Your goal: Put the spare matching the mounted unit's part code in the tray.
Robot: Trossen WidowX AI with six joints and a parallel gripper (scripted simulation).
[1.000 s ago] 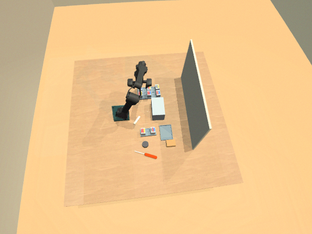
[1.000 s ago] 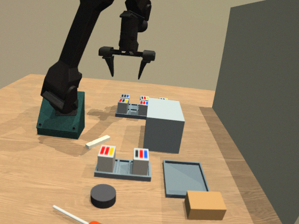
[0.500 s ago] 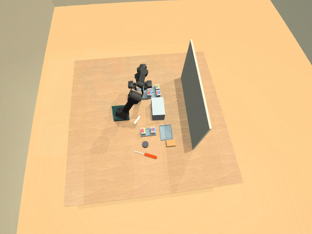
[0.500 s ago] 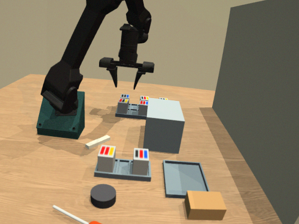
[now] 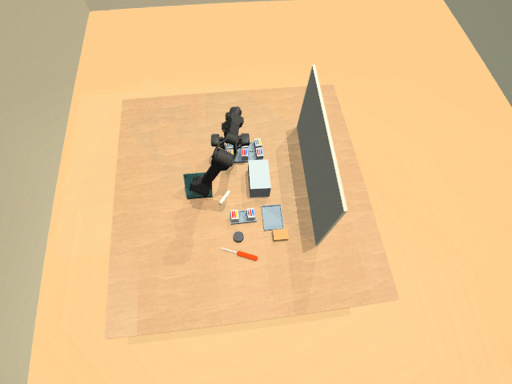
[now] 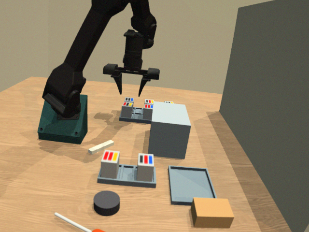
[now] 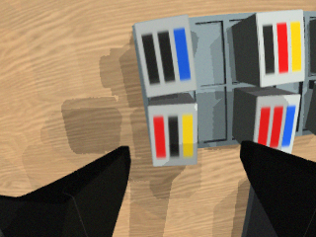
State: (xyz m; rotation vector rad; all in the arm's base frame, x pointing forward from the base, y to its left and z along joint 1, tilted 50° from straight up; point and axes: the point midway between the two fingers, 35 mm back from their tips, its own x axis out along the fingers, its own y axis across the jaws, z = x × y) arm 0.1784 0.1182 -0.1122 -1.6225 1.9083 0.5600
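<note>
My gripper tip is now 14 cm short of the grey tray, 38 cm to the left of it and 8 cm above it. Round my gripper tip: white stick 7 cm behind, 23 cm to the right, 8 cm below; then mounted unit 11 cm ahead, 17 cm to the right, 3 cm below; then tall dark wall panel 36 cm ahead, 21 cm to the right, 14 cm above.
</note>
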